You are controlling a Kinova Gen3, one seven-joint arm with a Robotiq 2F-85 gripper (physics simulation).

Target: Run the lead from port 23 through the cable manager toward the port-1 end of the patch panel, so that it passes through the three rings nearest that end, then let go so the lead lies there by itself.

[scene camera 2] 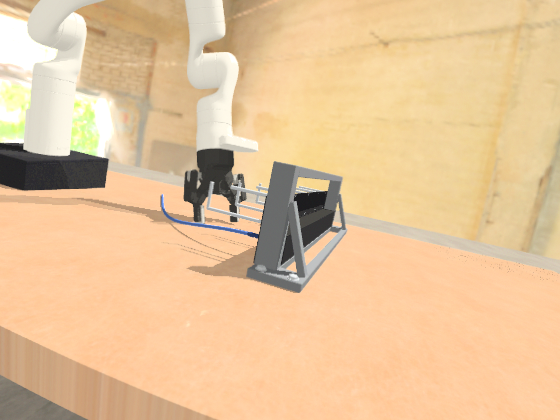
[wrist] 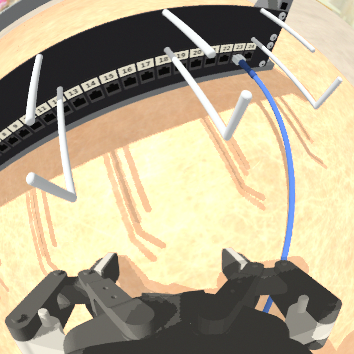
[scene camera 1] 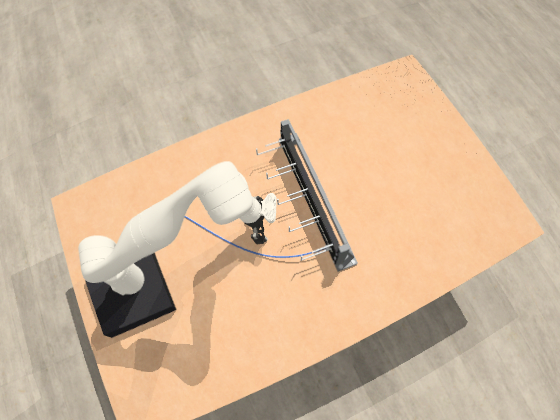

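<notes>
The blue lead (scene camera 1: 280, 256) (scene camera 2: 215, 227) (wrist: 291, 175) is plugged into port 23 of the black patch panel (scene camera 1: 312, 192) (wrist: 115, 45) and curves away from it towards the robot's base. In the wrist view it runs between the ring (wrist: 285, 75) by port 24 and the ring (wrist: 197, 92) by ports 18 to 21, outside the latter. My gripper (scene camera 2: 216, 220) (wrist: 169, 262) is open and empty, low over the table in front of the rings. The lead lies outside its right finger in the wrist view, partly hidden by it. The arm hides the lead's far part in scene camera 1.
More white rings stick out along the panel, including one (scene camera 1: 270, 146) at the port-1 end and one (wrist: 62, 145) near port 12. The panel's grey stand (scene camera 2: 275, 215) rests on the table (scene camera 1: 425, 200). The black robot base (scene camera 1: 135, 305) is at the table's left.
</notes>
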